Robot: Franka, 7 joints.
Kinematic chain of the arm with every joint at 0, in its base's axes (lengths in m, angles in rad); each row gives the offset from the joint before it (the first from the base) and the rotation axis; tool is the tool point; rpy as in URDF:
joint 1: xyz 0 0 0.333 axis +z
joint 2: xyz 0 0 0 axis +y
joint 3: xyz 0 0 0.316 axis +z
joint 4: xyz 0.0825 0 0 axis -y
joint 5: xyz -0.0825 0 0.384 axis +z
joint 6: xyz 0 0 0 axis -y
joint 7: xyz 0.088 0 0 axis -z
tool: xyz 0 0 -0.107 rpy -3.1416 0 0
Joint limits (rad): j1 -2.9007..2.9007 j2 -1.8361..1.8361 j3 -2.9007..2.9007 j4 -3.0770..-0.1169 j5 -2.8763..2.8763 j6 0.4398..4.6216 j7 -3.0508..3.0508
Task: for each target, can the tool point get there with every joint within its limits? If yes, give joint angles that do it. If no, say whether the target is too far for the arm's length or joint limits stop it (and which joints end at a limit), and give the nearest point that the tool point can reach.
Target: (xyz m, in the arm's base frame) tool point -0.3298 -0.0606 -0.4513
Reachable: no: joint limits stop it (at a limit: joint 1, joint 2) | nearest point -0.3217 -0.0613 -0.3587 | short by 0.093 m
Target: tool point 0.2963 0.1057 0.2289
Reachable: yes | joints 1.2920 -0.1179 -1.2579 -2.7788 -2.0196 3.1768 1.3221
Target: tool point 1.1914 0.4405 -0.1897
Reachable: no: too far | nearest point 0.7441 0.2751 0.0065 | short by 0.516 m
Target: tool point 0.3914 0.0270 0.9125
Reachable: yes | joints -2.2810 -0.6485 1.5568 -0.6413 -1.1628 0.7743 -1.9102
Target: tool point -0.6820 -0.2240 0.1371
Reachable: yes | joints -0.1961 -1.0571 -2.4599 -1.4934 -1.9205 2.2422 2.3659
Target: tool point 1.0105 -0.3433 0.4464
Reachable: no: too far | nearest point 0.8077 -0.2744 0.4236 | short by 0.215 m
